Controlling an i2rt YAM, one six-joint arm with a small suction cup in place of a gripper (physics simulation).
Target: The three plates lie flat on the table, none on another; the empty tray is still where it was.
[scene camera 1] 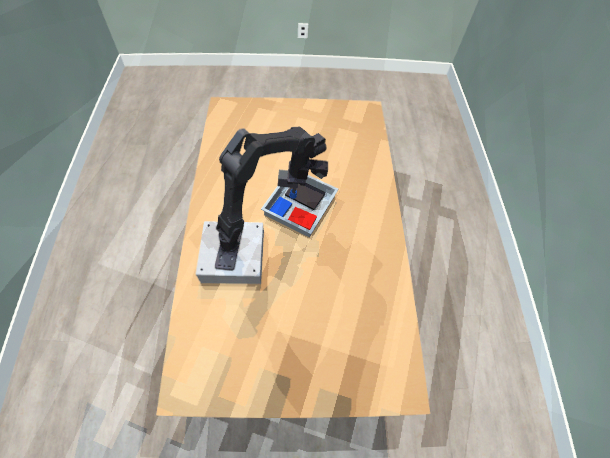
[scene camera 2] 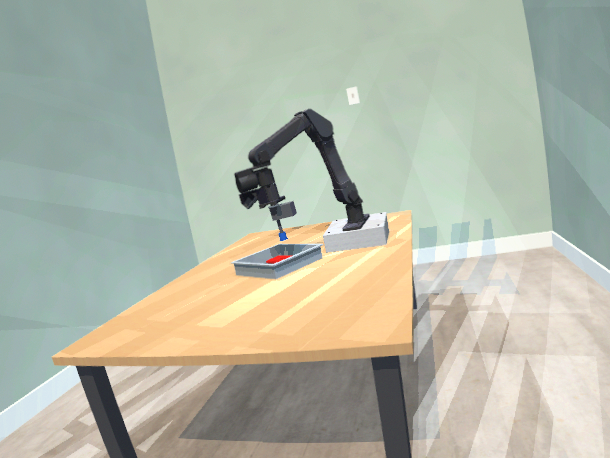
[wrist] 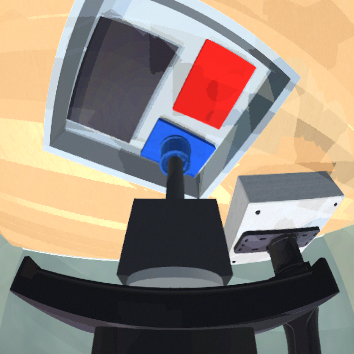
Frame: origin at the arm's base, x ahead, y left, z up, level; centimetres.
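Where they show: hand, its tool point: (scene camera 1: 293, 195) (scene camera 2: 283, 239) (wrist: 174, 148); arm's base, origin of its link: (scene camera 1: 229, 245) (scene camera 2: 356, 223) (wrist: 279, 238).
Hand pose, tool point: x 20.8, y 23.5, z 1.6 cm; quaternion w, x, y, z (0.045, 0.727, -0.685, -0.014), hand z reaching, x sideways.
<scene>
Things, the pixels of their top centre, and the offset from my tool point. Level surfaces: height alone.
- grey tray, centre of its top: (wrist: 157, 103) (scene camera 2: 276, 253) (scene camera 1: 300, 198) dx +3.0, dy +1.8, dz -4.1 cm
- dark plate, centre of its top: (wrist: 113, 82) (scene camera 1: 305, 193) dx +4.5, dy +7.3, dz -7.7 cm
- red plate, centre of its top: (wrist: 214, 86) (scene camera 2: 281, 258) (scene camera 1: 302, 217) dx +4.5, dy -4.8, dz -7.8 cm
- smaller blue plate, centre of its top: (wrist: 177, 151) (scene camera 1: 280, 207) dx -5.1, dy -1.1, dz -7.8 cm
- wooden table, height of its surface: dz -9.1 cm
The grey tray (scene camera 1: 285, 223) (scene camera 2: 255, 270) (wrist: 59, 120) stands on the table with all three plates lying flat and side by side on its floor. The dark plate (scene camera 1: 311, 196) (wrist: 122, 75) is the largest. The red plate (scene camera 1: 302, 218) (scene camera 2: 278, 259) (wrist: 215, 84) and the smaller blue plate (scene camera 1: 281, 206) (wrist: 201, 150) lie beside it, apart from each other. The dark and blue plates are hidden by the tray wall in scene camera 2. My suction cup (scene camera 1: 293, 194) (scene camera 2: 283, 237) (wrist: 175, 155) is open, with no plate on it, and hangs above the tray.
The arm's pale base block (scene camera 1: 250, 250) (scene camera 2: 356, 240) (wrist: 250, 220) stands close to the tray on the wooden table (scene camera 1: 300, 370) (scene camera 2: 240, 320). The tray's raised walls surround the plates. No second tray shows in these views.
</scene>
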